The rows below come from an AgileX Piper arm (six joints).
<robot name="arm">
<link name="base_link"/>
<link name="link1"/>
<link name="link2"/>
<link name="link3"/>
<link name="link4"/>
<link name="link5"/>
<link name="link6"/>
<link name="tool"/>
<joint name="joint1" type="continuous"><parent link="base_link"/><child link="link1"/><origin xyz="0 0 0.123"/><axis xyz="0 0 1"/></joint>
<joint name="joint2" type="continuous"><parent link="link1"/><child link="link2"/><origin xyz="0 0 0" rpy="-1.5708 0 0"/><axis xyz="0 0 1"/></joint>
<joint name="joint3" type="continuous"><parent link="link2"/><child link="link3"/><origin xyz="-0.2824 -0.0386 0"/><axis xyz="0 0 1"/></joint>
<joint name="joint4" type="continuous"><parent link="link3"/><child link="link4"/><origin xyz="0.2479 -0.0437 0" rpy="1.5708 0 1.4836"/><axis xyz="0 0 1"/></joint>
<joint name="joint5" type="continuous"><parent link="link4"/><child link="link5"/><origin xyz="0 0 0" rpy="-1.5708 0 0"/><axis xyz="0 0 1"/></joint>
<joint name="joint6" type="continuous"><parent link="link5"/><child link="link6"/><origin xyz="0 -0.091 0" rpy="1.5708 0 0"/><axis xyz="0 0 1"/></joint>
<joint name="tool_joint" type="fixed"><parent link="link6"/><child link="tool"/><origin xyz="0 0 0"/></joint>
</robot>
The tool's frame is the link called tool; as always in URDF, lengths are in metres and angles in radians. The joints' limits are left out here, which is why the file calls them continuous.
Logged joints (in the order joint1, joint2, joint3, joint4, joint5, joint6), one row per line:
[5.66 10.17 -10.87 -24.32 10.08 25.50]
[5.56 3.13 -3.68 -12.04 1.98 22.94]
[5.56 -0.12 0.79 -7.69 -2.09 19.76]
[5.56 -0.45 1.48 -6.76 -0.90 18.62]
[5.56 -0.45 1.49 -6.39 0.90 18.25]
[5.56 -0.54 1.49 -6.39 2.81 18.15]
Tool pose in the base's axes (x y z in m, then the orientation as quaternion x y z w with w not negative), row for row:
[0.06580 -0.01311 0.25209 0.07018 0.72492 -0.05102 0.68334]
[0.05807 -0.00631 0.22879 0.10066 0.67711 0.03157 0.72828]
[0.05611 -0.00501 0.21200 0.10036 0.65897 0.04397 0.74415]
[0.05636 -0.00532 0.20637 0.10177 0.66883 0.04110 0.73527]
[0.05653 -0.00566 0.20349 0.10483 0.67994 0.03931 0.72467]
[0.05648 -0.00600 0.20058 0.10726 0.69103 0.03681 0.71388]
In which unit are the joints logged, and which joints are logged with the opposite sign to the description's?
The joints are logged in degrees. Opposite sign: joint1.
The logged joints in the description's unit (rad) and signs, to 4 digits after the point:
[-0.0988 0.1775 -0.1897 -0.4245 0.1759 0.4451]
[-0.0970 0.0546 -0.0642 -0.2101 0.0346 0.4004]
[-0.0970 -0.0021 0.0138 -0.1342 -0.0365 0.3449]
[-0.0970 -0.0079 0.0258 -0.1180 -0.0157 0.3250]
[-0.0970 -0.0079 0.0260 -0.1115 0.0157 0.3185]
[-0.0970 -0.0094 0.0260 -0.1115 0.0490 0.3168]

